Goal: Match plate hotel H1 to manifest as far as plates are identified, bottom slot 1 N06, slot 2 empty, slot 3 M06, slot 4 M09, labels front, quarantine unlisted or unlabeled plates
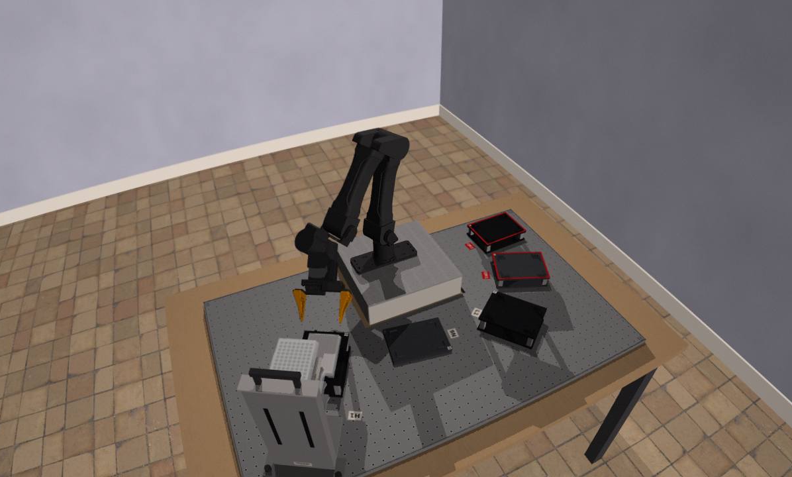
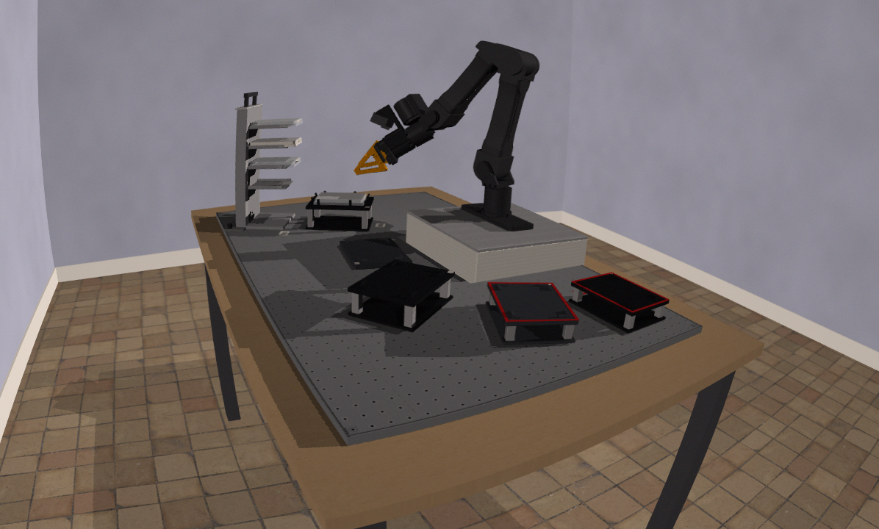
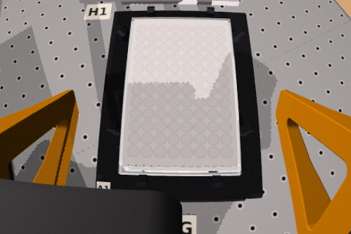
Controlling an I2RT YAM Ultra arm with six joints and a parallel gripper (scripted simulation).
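My hand is 9 cm above the black regrip nest RG, 4 cm short of it and 3 cm to the left of it. Also, from my hand: flat recovery nest N6 (24 cm to the left, 14 cm below, 6 cm ahead); then H1 deck label (20 cm ahead, 15 cm below, 1 cm to the right); then plate hotel H1 (27 cm ahead, 16 cm to the right, 1 cm above).
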